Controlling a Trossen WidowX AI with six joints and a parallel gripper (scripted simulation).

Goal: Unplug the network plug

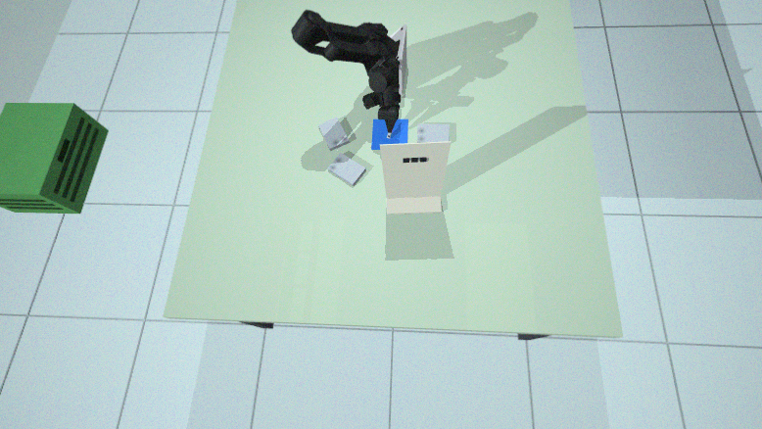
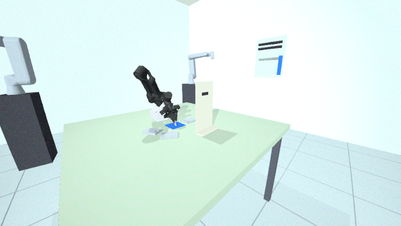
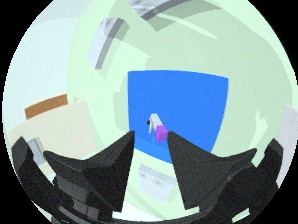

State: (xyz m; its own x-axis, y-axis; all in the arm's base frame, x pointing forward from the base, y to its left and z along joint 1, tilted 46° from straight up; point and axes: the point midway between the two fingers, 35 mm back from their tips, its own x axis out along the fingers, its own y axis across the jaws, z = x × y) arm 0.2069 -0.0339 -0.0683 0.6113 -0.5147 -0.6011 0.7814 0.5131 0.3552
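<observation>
Now: gripper tip 30 mm above the blue marked square. From my gripper tip the other things lie so: upright cream panel 220 mm ahead, 120 mm above, 110 mm to the left.
</observation>
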